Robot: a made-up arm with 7 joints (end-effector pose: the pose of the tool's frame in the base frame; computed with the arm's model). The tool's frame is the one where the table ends. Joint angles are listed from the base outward.
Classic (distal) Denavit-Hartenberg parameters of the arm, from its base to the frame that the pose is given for. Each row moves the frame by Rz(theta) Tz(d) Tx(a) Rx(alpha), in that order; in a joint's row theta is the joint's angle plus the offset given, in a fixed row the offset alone. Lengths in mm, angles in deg.
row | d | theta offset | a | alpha
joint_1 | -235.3 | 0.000 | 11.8 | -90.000
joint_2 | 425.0 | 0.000 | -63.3 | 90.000
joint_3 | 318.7 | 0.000 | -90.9 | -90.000
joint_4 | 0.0 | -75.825 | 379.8 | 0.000
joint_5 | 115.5 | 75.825 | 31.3 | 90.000
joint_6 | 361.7 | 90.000 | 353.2 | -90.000
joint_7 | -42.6 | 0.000 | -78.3 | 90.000
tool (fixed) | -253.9 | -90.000 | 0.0 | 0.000
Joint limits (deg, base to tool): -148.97..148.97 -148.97..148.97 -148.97..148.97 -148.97..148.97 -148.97..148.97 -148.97..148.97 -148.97..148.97
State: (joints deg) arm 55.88 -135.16 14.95 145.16 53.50 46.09 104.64
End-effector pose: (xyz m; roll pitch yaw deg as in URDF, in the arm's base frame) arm -0.2245 0.7897 -0.0126 -56.74 47.39 106.94
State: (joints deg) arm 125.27 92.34 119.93 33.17 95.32 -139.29 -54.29
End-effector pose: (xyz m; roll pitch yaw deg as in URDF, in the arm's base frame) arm -0.6701 -0.1961 -0.3935 -9.33 20.72 177.00
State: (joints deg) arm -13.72 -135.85 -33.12 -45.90 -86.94 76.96 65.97
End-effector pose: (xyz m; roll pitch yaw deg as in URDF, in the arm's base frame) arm 0.2220 0.8178 -0.7795 20.54 -9.36 100.51
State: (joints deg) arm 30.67 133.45 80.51 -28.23 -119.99 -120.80 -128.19
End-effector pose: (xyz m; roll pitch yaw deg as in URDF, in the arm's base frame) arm 0.5990 -0.1933 -0.6448 85.84 28.80 -168.50
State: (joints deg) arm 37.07 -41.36 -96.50 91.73 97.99 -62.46 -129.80
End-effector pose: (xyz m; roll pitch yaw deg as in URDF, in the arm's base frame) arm -0.1737 0.8208 -0.1248 -83.70 29.31 177.70
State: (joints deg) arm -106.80 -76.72 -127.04 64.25 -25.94 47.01 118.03
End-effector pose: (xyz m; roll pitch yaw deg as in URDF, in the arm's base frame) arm 0.0713 0.8934 -0.2333 -17.34 -9.06 -168.28
